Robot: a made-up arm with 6 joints. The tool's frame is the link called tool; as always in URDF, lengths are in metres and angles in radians. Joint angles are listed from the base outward. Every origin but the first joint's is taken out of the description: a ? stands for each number. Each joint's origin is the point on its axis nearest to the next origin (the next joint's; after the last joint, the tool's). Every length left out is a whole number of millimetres.
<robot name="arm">
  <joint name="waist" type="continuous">
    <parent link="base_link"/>
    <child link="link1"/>
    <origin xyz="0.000 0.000 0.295" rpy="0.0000 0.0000 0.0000"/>
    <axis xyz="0 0 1"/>
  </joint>
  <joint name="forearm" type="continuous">
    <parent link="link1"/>
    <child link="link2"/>
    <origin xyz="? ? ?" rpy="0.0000 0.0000 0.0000"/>
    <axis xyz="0 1 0"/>
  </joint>
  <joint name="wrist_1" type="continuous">
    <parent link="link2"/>
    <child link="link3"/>
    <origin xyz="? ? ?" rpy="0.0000 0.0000 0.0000"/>
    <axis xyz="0 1 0"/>
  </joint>
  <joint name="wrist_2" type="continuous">
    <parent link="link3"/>
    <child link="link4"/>
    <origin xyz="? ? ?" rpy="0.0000 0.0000 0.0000"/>
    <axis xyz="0 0 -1"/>
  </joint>
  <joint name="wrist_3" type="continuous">
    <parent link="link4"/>
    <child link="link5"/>
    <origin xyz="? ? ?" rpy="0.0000 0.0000 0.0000"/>
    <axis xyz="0 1 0"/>
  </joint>
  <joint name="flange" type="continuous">
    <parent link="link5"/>
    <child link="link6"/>
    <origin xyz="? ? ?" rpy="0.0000 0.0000 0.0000"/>
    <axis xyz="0 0 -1"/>
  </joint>
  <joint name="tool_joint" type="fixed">
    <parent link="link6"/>
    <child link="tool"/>
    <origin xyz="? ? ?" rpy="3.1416 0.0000 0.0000"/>
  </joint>
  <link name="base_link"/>
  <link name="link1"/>
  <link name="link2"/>
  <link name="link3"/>
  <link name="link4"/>
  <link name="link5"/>
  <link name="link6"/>
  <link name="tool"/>
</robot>
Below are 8 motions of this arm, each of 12 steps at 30 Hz.
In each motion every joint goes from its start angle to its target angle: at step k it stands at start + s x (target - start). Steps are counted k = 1, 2, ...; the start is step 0. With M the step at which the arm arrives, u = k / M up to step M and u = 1 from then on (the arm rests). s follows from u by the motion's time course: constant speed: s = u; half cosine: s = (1 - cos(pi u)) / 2; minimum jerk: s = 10 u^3 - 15 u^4 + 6 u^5.
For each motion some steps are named. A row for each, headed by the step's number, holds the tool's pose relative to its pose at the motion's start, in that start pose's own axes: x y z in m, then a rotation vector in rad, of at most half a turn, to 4 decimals.
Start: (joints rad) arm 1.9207 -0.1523 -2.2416 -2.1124 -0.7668 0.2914
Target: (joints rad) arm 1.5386 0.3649 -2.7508 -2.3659 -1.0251 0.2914
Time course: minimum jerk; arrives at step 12
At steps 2, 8, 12:
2: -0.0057 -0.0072 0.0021 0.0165 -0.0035 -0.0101
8: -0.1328 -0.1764 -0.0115 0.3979 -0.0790 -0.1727
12: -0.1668 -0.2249 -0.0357 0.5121 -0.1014 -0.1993

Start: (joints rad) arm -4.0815 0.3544 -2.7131 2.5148 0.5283 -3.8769
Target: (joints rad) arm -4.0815 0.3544 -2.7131 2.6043 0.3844 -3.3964
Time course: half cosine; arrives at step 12
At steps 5, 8, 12:
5: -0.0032 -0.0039 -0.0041 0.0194 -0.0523 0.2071
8: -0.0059 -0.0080 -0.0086 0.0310 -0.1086 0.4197
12: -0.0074 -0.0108 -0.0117 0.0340 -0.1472 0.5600

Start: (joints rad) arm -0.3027 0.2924 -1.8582 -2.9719 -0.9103 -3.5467
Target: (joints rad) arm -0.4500 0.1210 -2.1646 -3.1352 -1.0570 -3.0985
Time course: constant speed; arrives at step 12
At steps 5, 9, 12:
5: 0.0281 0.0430 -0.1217 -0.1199 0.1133 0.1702
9: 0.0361 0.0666 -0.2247 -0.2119 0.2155 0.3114
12: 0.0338 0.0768 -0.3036 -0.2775 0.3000 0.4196

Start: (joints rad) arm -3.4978 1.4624 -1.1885 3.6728 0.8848 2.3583
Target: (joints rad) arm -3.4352 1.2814 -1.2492 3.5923 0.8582 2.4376
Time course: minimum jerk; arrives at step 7
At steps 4, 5, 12:
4: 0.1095 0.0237 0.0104 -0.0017 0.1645 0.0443
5: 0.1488 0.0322 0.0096 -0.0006 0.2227 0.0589
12: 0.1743 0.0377 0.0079 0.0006 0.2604 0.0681

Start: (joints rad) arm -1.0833 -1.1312 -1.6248 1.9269 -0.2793 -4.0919
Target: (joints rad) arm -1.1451 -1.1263 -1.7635 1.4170 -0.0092 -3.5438
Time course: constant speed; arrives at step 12
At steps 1, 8, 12:
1: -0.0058 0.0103 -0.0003 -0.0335 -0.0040 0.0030
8: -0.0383 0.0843 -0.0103 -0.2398 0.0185 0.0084
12: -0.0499 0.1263 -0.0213 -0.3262 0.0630 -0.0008

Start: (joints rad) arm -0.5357 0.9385 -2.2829 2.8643 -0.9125 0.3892
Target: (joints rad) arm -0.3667 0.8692 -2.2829 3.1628 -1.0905 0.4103
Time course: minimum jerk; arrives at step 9
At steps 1, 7, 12:
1: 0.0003 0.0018 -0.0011 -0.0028 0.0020 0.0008
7: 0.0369 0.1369 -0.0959 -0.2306 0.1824 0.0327
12: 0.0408 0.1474 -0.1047 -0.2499 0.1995 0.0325

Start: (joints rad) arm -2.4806 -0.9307 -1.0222 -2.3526 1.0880 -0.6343
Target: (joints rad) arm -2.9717 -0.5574 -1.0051 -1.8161 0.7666 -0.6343
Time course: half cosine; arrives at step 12
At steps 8, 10, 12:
8: 0.2051 -0.1594 0.0186 0.3511 0.3737 -0.1877
10: 0.2401 -0.2157 0.0215 0.4663 0.4416 -0.2021
12: 0.2512 -0.2375 0.0223 0.5106 0.4635 -0.2039

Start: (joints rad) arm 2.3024 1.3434 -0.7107 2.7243 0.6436 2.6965
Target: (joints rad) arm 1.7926 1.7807 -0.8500 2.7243 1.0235 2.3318
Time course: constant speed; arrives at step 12
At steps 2, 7, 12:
2: -0.0178 -0.0159 0.0140 -0.0083 0.0395 0.0340
7: -0.0484 -0.0696 0.0477 -0.0497 0.1347 0.1218
12: -0.0531 -0.1378 0.0781 -0.1186 0.2178 0.2139

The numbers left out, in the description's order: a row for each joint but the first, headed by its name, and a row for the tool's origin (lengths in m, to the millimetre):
forearm: 0.000 0.000 0.000
wrist_1: 0.062 0.000 0.328
wrist_2: 0.124 0.000 -0.547
wrist_3: 0.000 0.000 0.000
flange: 0.075 0.000 -0.095
tool: 0.000 0.000 0.000

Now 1 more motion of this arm.
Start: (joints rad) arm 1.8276 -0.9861 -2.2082 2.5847 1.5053 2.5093
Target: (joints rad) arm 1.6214 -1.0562 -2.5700 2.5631 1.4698 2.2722
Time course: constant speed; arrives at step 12
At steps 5, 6, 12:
5: 0.0388 0.0471 0.1152 -0.0227 0.1672 -0.1906
6: 0.0500 0.0557 0.1378 -0.0300 0.2010 -0.2273
12: 0.1400 0.1013 0.2658 -0.0944 0.4039 -0.4362

